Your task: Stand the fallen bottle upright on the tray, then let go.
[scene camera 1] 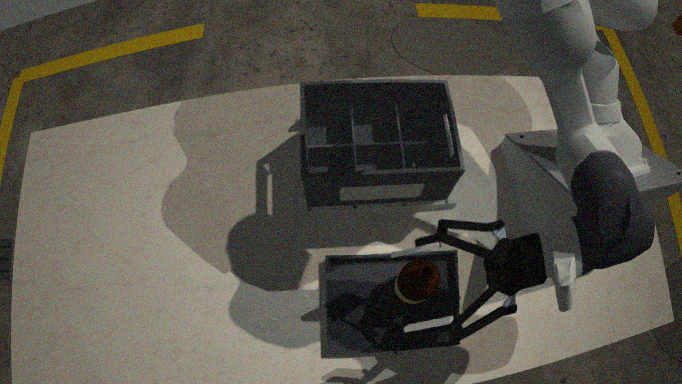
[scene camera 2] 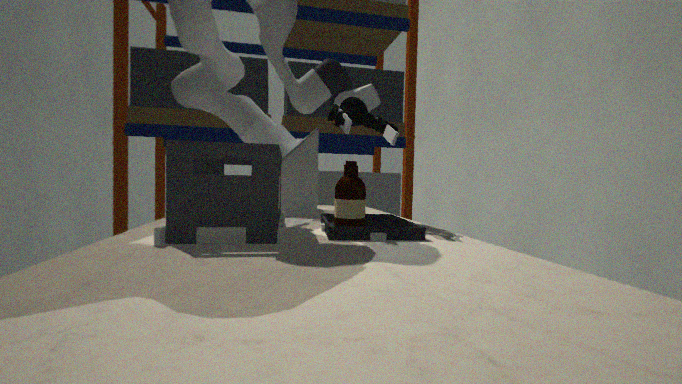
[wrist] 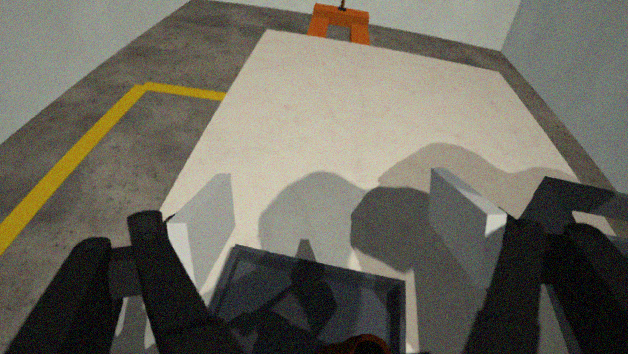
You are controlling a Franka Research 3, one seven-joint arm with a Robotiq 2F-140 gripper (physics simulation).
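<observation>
The brown bottle (scene camera 1: 419,281) (scene camera 2: 350,192) (wrist: 367,345) with a cream label stands upright on the dark tray (scene camera 1: 324,310) (scene camera 2: 400,231) (wrist: 370,276). In the second scene view it is near the tray's left end. In the wrist view only its top shows, at the bottom edge. My gripper (scene camera 1: 422,289) (scene camera 2: 368,129) (wrist: 331,197) is open, with its pale finger pads wide apart and nothing between them. In the second scene view the fingers are above the bottle's mouth, with a gap, and do not touch it.
A dark grey divided box (scene camera 1: 382,187) (scene camera 2: 220,200) stands on the pale table (scene camera 1: 100,225) (scene camera 2: 325,345) (wrist: 350,100) beside the tray. The box is taller than the tray. A rack with orange posts (scene camera 2: 120,150) stands behind the arm. An orange object (wrist: 360,35) is beyond the table's far edge.
</observation>
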